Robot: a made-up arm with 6 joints.
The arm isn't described. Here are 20 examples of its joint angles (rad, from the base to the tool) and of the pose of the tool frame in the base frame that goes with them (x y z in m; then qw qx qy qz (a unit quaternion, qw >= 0)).
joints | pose
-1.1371 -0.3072 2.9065 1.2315 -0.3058 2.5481 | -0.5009 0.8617 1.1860 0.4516 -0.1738 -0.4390 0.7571
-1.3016 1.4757 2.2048 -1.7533 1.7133 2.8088 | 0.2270 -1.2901 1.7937 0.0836 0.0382 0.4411 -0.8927
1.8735 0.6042 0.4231 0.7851 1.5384 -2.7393 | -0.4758 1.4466 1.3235 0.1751 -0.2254 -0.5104 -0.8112
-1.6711 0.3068 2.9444 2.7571 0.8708 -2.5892 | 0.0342 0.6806 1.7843 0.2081 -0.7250 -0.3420 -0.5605
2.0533 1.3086 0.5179 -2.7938 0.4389 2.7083 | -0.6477 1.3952 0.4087 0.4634 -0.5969 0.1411 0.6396
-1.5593 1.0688 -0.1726 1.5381 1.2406 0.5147 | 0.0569 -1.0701 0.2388 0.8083 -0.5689 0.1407 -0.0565
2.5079 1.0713 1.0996 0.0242 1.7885 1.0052 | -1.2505 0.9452 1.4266 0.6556 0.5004 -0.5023 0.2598
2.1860 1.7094 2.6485 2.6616 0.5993 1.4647 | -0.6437 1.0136 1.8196 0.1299 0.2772 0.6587 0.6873
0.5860 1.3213 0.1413 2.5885 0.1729 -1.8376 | 1.0714 0.6397 0.1214 0.5806 -0.5702 0.3421 0.4698
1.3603 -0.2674 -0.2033 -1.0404 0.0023 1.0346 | 0.2585 1.1290 1.6028 0.8232 -0.1262 -0.1165 0.5412
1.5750 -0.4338 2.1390 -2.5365 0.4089 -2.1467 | 0.0417 -1.0017 1.7837 0.7650 0.1795 -0.5037 -0.3590
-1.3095 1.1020 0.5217 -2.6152 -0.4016 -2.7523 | 0.4225 -1.5720 0.7762 0.6835 -0.4426 0.3605 -0.4550
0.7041 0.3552 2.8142 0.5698 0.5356 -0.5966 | -0.4214 -0.4079 1.9054 0.1512 0.2799 -0.9446 -0.0804
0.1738 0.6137 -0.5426 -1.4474 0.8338 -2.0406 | 1.0507 0.1201 0.3777 0.2343 0.8525 -0.1834 -0.4298
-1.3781 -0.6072 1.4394 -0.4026 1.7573 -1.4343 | -0.2120 0.6988 2.0894 0.1033 -0.4600 -0.6452 0.6012
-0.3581 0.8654 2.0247 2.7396 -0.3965 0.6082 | 0.7251 -0.3433 2.3006 0.3362 0.6552 -0.3083 0.6022
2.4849 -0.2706 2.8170 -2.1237 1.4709 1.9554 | 0.8345 -0.4761 1.2784 0.2384 0.8197 0.3501 0.3856
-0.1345 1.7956 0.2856 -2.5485 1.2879 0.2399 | 0.7979 -0.1917 -0.1698 0.1753 0.0979 0.3191 -0.9262
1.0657 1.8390 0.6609 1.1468 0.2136 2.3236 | 0.6142 1.0056 -0.1364 0.3879 0.5326 0.6940 -0.2904
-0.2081 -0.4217 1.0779 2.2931 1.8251 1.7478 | 0.0204 0.0025 2.3297 0.8282 0.4111 0.3531 0.1432
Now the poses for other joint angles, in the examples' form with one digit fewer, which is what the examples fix.
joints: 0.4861 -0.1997 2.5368 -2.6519 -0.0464 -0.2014
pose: -0.827 -0.463 1.637 0.070 -0.226 0.245 -0.940
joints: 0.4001 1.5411 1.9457 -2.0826 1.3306 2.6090
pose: 1.496 0.505 1.510 0.829 -0.337 0.295 -0.335
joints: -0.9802 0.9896 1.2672 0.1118 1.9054 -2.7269
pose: 0.822 -1.235 1.707 0.646 0.239 -0.413 0.595
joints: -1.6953 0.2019 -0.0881 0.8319 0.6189 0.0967
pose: -0.174 -1.355 1.245 0.575 -0.513 0.273 -0.576
